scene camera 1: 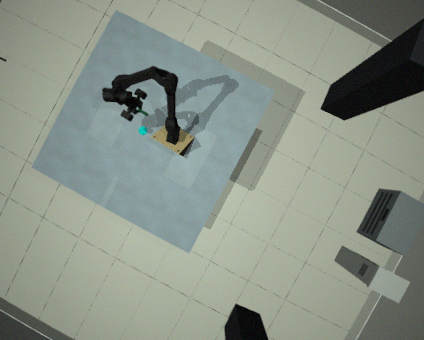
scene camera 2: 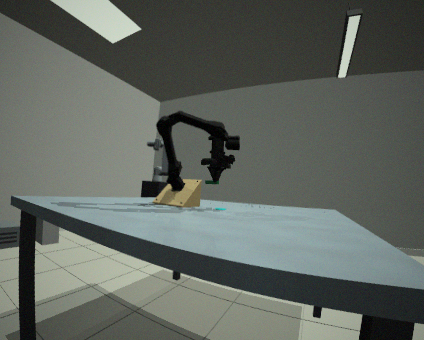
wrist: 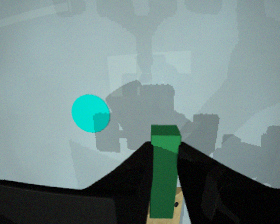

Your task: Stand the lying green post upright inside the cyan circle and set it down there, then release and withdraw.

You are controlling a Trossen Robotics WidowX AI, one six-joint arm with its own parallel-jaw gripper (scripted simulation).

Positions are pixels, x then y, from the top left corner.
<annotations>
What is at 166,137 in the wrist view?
A green post.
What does my gripper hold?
A green post.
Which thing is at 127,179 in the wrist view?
My gripper.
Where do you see a cyan circle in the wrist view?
89,112
</annotations>
